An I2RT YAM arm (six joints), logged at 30 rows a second.
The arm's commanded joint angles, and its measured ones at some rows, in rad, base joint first. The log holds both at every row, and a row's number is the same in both.
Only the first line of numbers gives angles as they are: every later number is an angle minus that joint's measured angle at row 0.
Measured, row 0: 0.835, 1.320, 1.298, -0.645, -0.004, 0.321
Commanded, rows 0 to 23: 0.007, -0.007, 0.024, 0.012, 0.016, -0.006; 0.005, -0.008, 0.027, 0.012, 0.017, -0.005; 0.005, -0.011, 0.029, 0.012, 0.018, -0.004; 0.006, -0.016, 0.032, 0.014, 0.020, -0.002; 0.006, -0.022, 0.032, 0.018, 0.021, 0.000; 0.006, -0.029, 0.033, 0.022, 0.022, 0.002; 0.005, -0.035, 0.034, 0.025, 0.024, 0.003; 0.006, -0.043, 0.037, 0.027, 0.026, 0.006; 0.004, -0.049, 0.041, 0.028, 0.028, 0.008; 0.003, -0.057, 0.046, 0.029, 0.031, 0.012; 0.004, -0.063, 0.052, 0.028, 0.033, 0.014; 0.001, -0.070, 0.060, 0.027, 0.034, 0.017; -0.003, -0.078, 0.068, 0.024, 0.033, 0.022; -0.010, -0.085, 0.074, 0.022, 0.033, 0.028; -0.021, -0.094, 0.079, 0.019, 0.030, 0.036; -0.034, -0.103, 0.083, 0.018, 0.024, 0.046; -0.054, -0.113, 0.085, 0.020, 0.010, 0.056; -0.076, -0.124, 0.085, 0.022, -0.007, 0.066; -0.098, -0.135, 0.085, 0.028, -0.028, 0.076; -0.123, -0.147, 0.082, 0.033, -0.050, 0.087; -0.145, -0.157, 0.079, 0.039, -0.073, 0.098; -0.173, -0.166, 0.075, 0.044, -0.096, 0.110; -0.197, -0.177, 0.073, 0.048, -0.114, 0.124; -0.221, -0.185, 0.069, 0.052, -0.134, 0.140
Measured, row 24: -0.176, -0.151, 0.060, 0.004, -0.056, 0.087
